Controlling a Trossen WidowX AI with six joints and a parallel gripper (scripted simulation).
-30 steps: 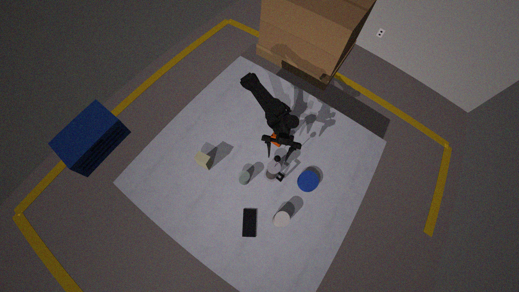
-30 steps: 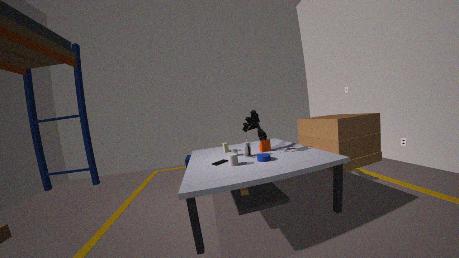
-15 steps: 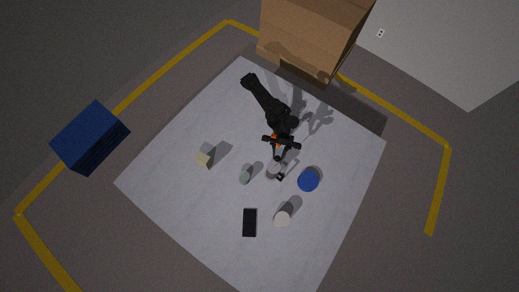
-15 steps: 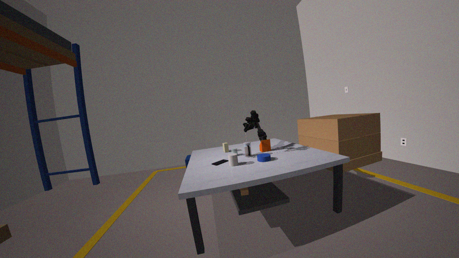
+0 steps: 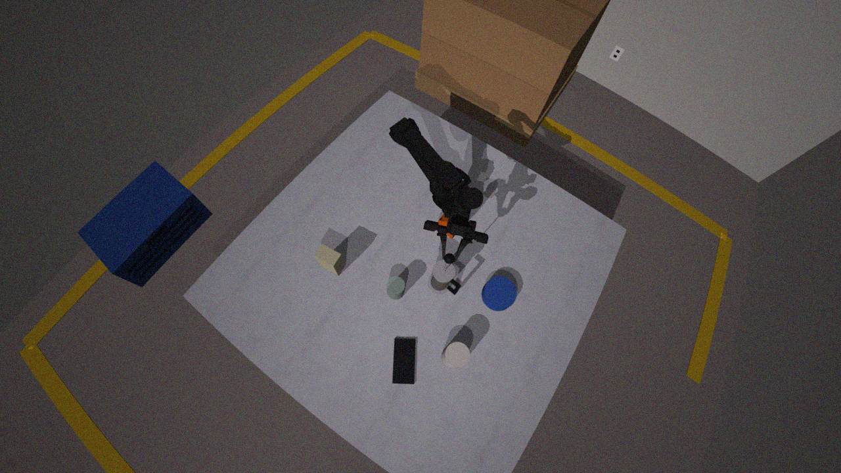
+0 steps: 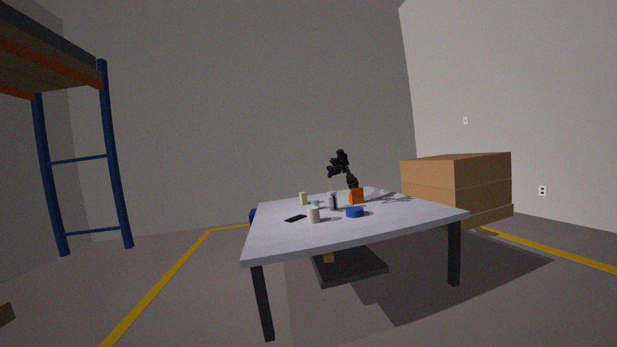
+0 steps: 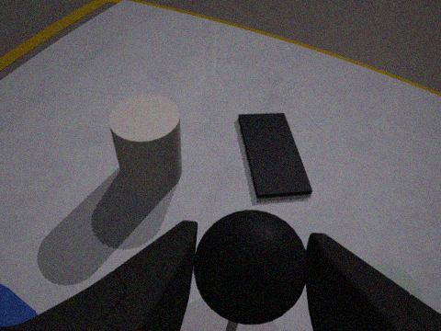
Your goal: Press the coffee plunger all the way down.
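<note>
My gripper tip is 14 cm above the coffee press, 1 cm to the right of it and 1 cm past it. Also, from my gripper tip: cream block 35 cm to the right, 21 cm below, 18 cm ahead.
</note>
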